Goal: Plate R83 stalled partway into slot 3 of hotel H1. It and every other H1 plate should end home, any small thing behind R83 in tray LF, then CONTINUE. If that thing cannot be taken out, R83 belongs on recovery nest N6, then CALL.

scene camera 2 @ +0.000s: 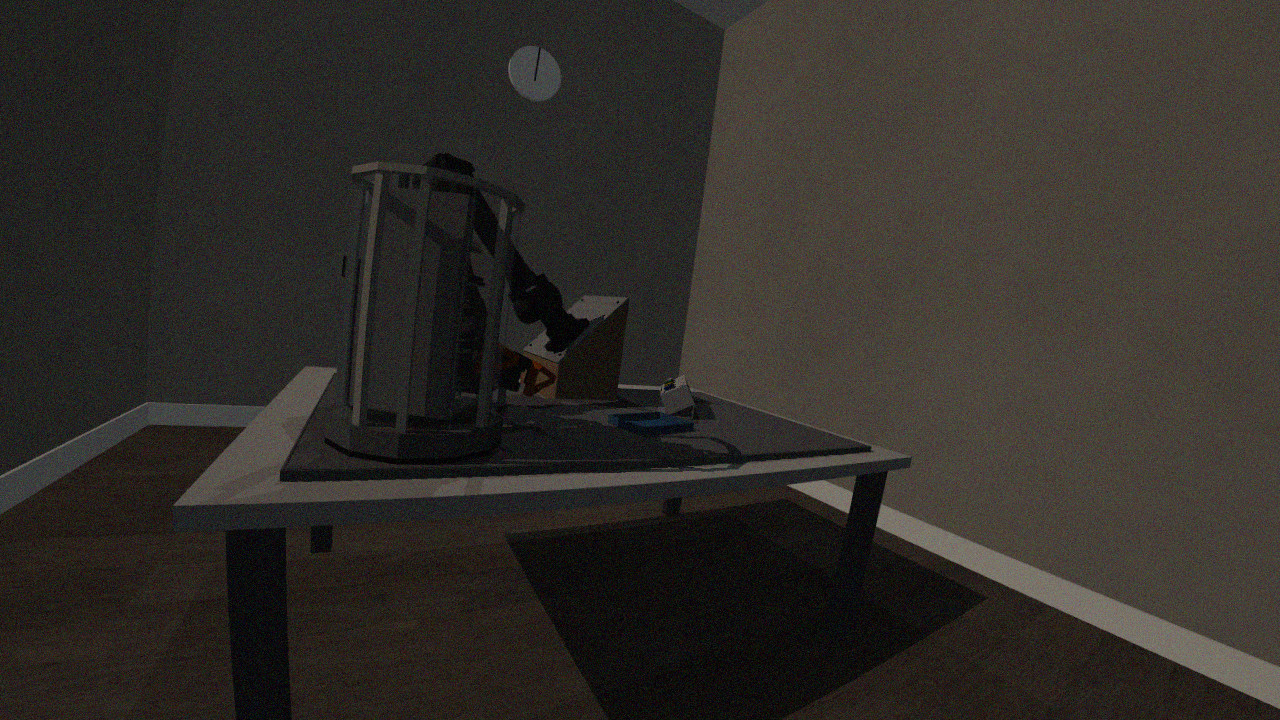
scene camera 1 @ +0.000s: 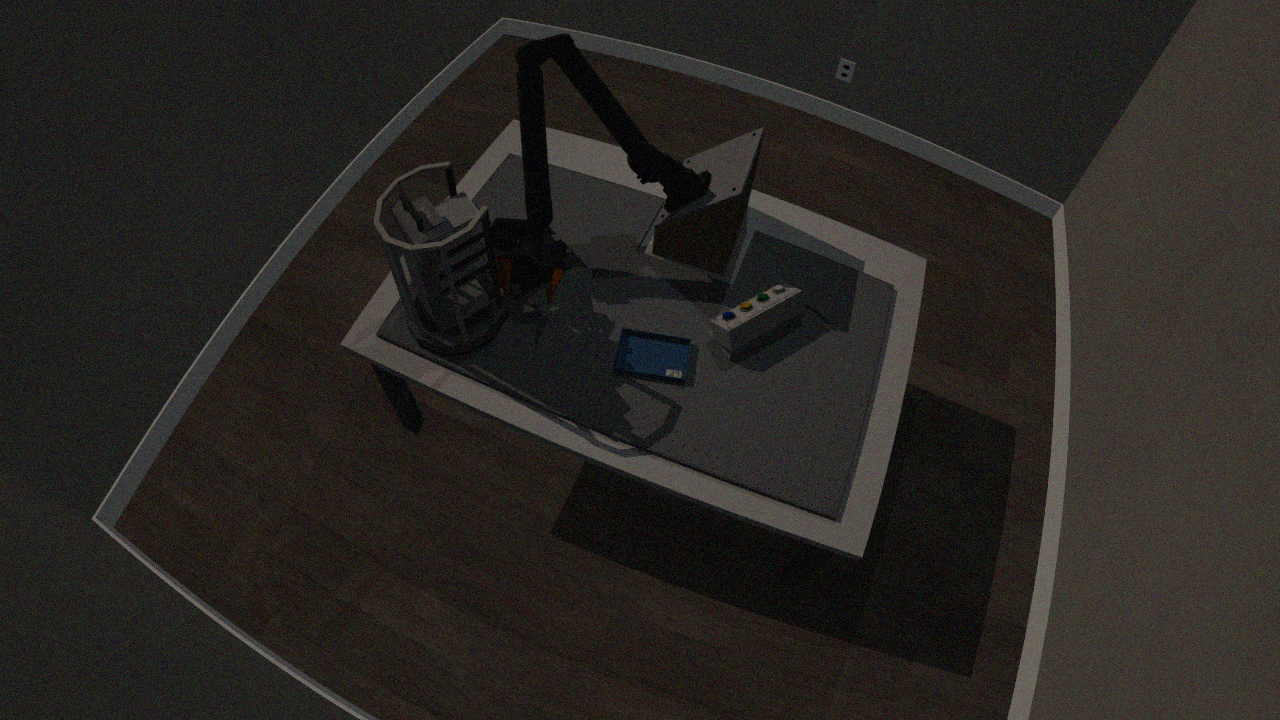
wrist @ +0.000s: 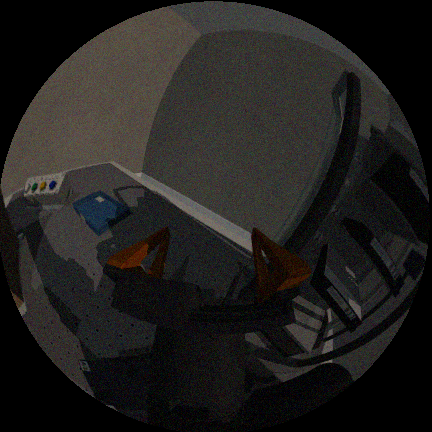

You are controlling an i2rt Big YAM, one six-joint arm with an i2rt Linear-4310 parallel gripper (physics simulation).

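Seen in the pictures: gripper, fingertip midpoint: [scene camera 2: 537, 370] [scene camera 1: 528, 299] [wrist: 209, 231]; arm's base, origin of the base link: [scene camera 2: 568, 336] [scene camera 1: 689, 193].
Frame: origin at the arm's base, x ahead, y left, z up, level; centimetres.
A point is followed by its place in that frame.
A tall round cage-like rack [scene camera 1: 420, 244] @[x 47.3, y -43.8, z 22.0 cm] [scene camera 2: 411, 440] @[x 48.6, y -50.2, z -12.0 cm] [wrist: 352, 125] with upright posts and stacked shelf levels stands at the table's left end. Pale plates or blocks show inside it; the dim light hides slot numbers, R83 and anything behind it. My gripper [scene camera 1: 528, 291] @[x 36.9, y -27.5, z -4.1 cm] [scene camera 2: 514, 368] @[x 36.9, y -27.5, z -4.1 cm] [wrist: 209, 231] @[x 36.9, y -27.5, z -4.1 cm] is open, its two orange fingers wide apart with nothing between them, low beside the rack. In the wrist view the rack is on the right. A blue tray [scene camera 1: 648, 353] @[x 36.6, y -0.6, z -15.0 cm] [scene camera 2: 648, 422] @[x 34.8, y 1.8, z -14.9 cm] [wrist: 97, 210] @[x 36.9, y 0.4, z -14.9 cm] with a small white label lies mid-table. Nest N6 cannot be made out.
A white sloped button box [scene camera 1: 765, 333] @[x 26.4, y 23.8, z -11.9 cm] [scene camera 2: 677, 396] @[x 30.5, y 13.9, z -10.0 cm] [wrist: 45, 185] @[x 23.7, y 17.3, z -8.7 cm] with blue, yellow, green and white buttons stands beyond the tray. A wooden wedge [scene camera 1: 702, 237] @[x 8.6, y 5.1, z -5.1 cm] [scene camera 2: 599, 358] @[x 8.6, y 5.0, z -4.4 cm] with a pale sloping top carries the arm's base at the back. The table's pale edge [scene camera 1: 787, 519] @[x 67.2, y 36.2, z -16.5 cm] surrounds a dark perforated mat.
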